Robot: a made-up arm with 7 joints.
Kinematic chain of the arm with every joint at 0, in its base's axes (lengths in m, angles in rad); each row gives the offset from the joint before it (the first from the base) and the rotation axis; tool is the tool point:
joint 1: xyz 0 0.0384 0 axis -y
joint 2: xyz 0 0.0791 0 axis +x
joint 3: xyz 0 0 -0.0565 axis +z
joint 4: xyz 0 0 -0.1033 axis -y
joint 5: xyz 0 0 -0.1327 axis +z
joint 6: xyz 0 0 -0.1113 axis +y
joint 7: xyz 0 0 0 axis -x
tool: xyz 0 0 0
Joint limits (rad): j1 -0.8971..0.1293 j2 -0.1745..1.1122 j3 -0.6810..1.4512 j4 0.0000..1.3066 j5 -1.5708..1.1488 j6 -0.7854..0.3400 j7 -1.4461..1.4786
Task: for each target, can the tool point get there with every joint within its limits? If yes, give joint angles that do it. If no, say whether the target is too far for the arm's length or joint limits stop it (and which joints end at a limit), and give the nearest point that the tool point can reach.
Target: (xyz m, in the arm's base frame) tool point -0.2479 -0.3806 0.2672
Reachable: no: too far | nearest point -0.0377 -0.0673 -0.2643 | short by 0.652 m
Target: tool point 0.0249 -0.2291 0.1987
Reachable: no: joint limits stop it (at a limit: joint 1, joint 2, joint 3, joint 4) | nearest point 0.2065 -0.0673 -0.1692 | short by 0.441 m
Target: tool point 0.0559 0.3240 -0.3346
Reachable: yes | joints -0.0250 0.3971 0.7644 0.3734 -1.3132 -0.5637 -0.1669
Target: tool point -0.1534 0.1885 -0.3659
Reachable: yes | joints -0.4685 0.2007 -0.3170 0.1225 -0.7776 -0.6495 -0.4478
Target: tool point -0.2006 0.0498 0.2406
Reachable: no: joint limits stop it (at a limit: joint 1, joint 2, joint 3, joint 4) | nearest point 0.0136 0.4214 0.1134 | short by 0.447 m
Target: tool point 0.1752 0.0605 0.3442
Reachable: no: joint limits stop it (at a limit: joint 1, joint 2, joint 4) | nearest point 0.1418 0.3979 0.0820 | short by 0.429 m
